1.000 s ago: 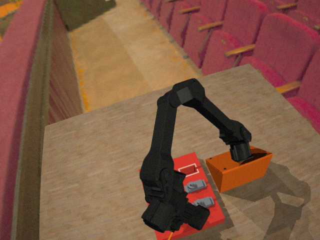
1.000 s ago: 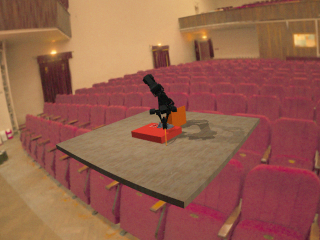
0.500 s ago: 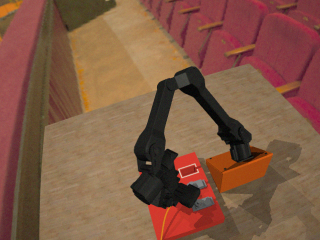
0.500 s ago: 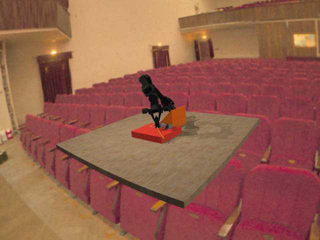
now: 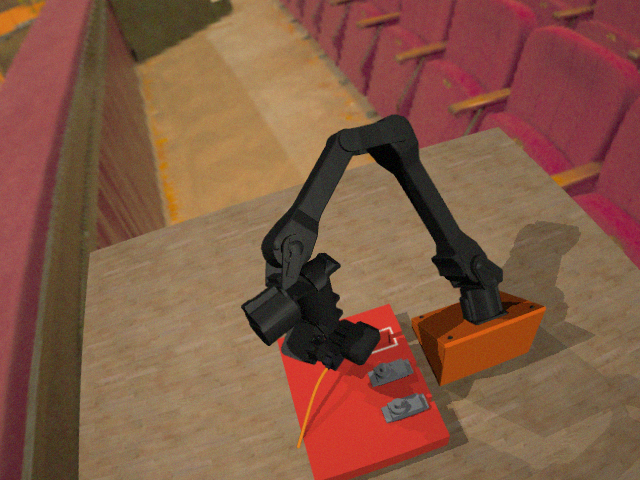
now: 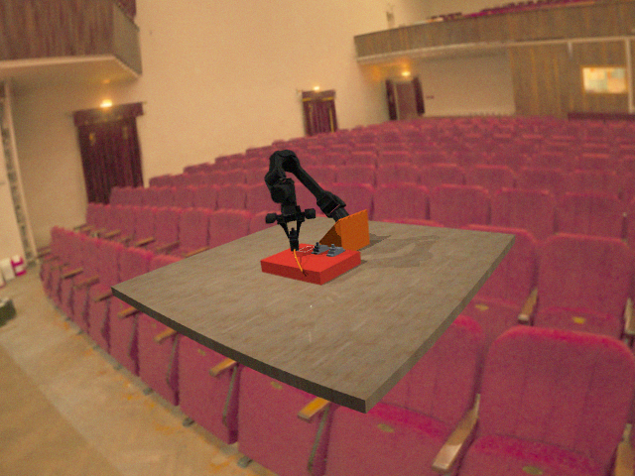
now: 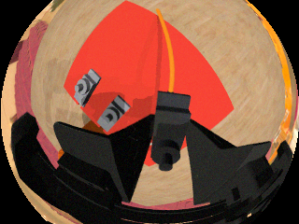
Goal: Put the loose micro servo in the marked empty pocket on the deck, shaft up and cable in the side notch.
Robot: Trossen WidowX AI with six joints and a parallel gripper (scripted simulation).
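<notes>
Right now the red deck is 1 cm ahead of my gripper tip, 5 cm to the left of it and 10 cm below it.
</notes>
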